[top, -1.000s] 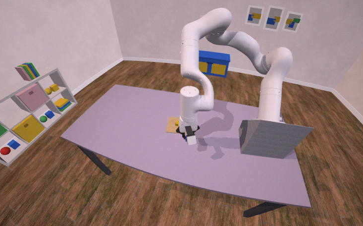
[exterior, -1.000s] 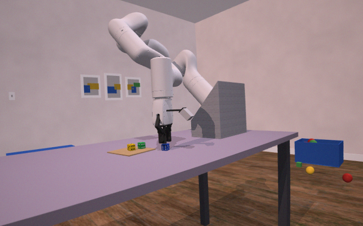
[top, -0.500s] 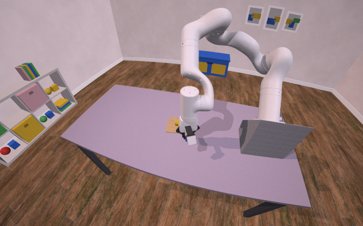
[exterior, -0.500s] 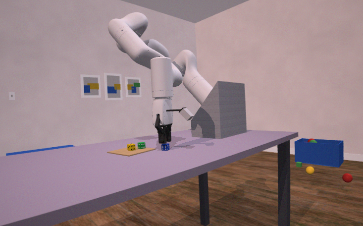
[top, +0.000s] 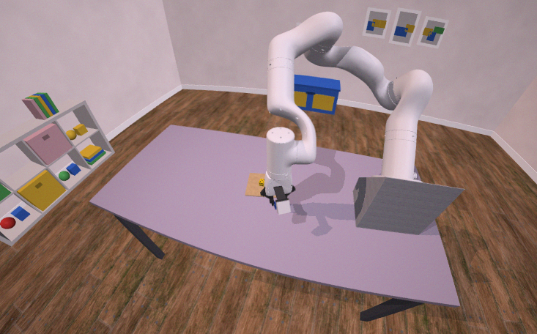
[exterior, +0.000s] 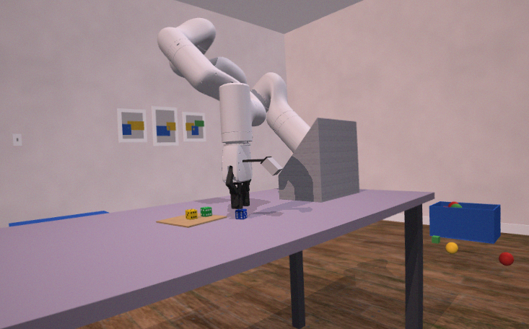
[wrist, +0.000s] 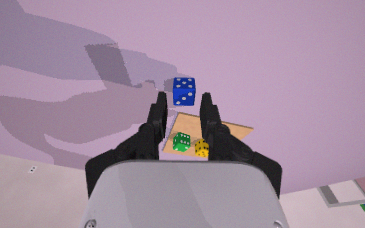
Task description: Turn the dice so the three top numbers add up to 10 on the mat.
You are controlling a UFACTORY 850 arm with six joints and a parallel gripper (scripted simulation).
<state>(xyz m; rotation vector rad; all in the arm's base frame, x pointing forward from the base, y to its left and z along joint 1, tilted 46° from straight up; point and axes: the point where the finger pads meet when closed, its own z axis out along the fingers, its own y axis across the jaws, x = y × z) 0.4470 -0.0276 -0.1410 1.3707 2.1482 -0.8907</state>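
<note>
Now: the blue die 40 mm below my hand. The rest, counted from my hand: tan mat: 110 mm to the right, 90 mm ahead, 50 mm below; green die: 100 mm to the right, 50 mm ahead, 30 mm below; yellow die: 110 mm to the right, 90 mm ahead, 30 mm below.
</note>
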